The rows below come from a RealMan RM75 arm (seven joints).
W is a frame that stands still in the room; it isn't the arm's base.
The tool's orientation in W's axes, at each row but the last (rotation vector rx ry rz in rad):
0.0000, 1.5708, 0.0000
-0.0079, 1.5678, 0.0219
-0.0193, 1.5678, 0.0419
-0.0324, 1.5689, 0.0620
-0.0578, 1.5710, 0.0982
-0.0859, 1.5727, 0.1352
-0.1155, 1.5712, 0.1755
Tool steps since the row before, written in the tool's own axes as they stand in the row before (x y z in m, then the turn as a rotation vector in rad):
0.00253, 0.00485, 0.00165, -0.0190, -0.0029, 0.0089
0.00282, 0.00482, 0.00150, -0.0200, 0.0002, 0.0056
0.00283, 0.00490, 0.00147, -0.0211, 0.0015, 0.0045
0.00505, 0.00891, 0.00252, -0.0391, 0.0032, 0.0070
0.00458, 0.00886, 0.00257, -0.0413, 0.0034, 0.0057
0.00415, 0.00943, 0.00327, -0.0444, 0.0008, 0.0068
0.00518, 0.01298, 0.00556, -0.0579, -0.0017, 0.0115
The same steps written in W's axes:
0.00165, 0.00485, -0.00253, 0.0089, -0.0029, 0.0190
0.00142, 0.00487, -0.00277, 0.0055, 0.0001, 0.0200
0.00128, 0.00499, -0.00275, 0.0044, 0.0014, 0.0211
0.00198, 0.00914, -0.00488, 0.0068, 0.0029, 0.0392
0.00167, 0.00919, -0.00435, 0.0055, 0.0029, 0.0414
0.00189, 0.00992, -0.00386, 0.0069, 0.0004, 0.0444
0.00303, 0.01397, -0.00469, 0.0121, -0.0017, 0.0578

